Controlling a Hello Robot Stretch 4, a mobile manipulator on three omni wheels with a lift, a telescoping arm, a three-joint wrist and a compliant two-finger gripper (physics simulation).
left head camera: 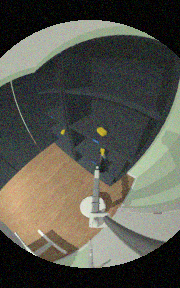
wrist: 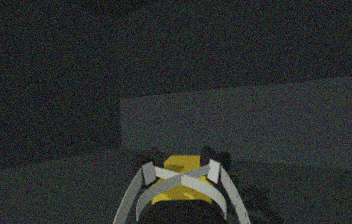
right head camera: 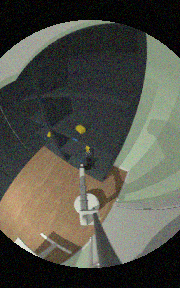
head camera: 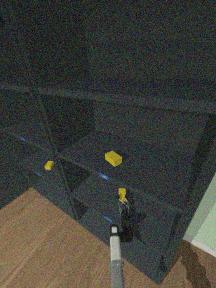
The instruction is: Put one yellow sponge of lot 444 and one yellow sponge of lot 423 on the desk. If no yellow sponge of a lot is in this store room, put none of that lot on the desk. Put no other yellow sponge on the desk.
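Frame: origin at the robot's base, x ahead, y left, z up, level; centimetres.
Where they show: gripper, between the fingertips: [left head camera: 101, 151] [wrist: 180, 158] [right head camera: 86, 148] [head camera: 121, 194].
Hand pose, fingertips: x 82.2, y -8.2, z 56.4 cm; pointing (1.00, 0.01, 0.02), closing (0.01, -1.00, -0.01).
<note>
After its pixels a point has its place.
A yellow sponge [head camera: 122, 191] @[x 86.1, y -9.3, z 55.2 cm] [left head camera: 102, 150] @[x 84.8, y -10.0, z 55.1 cm] [right head camera: 87, 148] @[x 82.9, y -9.3, z 55.1 cm] [wrist: 184, 161] @[x 85.9, y -8.6, z 55.2 cm] is on a lower shelf of the right bay. My gripper [head camera: 123, 198] [wrist: 180, 158] @[x 82.2, y -8.2, z 56.4 cm] is shut on it, with a dark fingertip against each side in the wrist view. A second yellow sponge [head camera: 113, 158] @[x 75.3, y -2.2, z 100.9 cm] [left head camera: 102, 131] @[x 74.8, y -3.2, z 100.9 cm] [right head camera: 80, 129] @[x 74.2, y -2.8, z 100.8 cm] lies on the shelf above. A third, smaller-looking yellow sponge [head camera: 49, 165] @[x 127.5, y 69.4, z 55.1 cm] [left head camera: 63, 132] @[x 127.6, y 68.0, z 52.5 cm] [right head camera: 49, 134] @[x 127.1, y 68.7, z 53.6 cm] lies on a low shelf in the bay to the left. No lot number can be read on any sponge. The desk does not show in these views.
The dark shelf unit [head camera: 150, 104] @[x 53.6, y -14.3, z 139.7 cm] has an upright [head camera: 47, 125] @[x 91.8, y 40.0, z 118.7 cm] between its bays and blue labels [head camera: 104, 176] @[x 66.2, y 3.9, z 95.0 cm] [head camera: 108, 219] @[x 66.1, y 3.9, z 48.9 cm] on the shelf edges. A shelf board lies above my gripper. A pale green wall [head camera: 204, 220] @[x 68.2, y -75.0, z 36.3 cm] stands at the right. Wooden floor [head camera: 45, 240] @[x 76.7, y 72.0, z -2.7 cm] lies in front.
</note>
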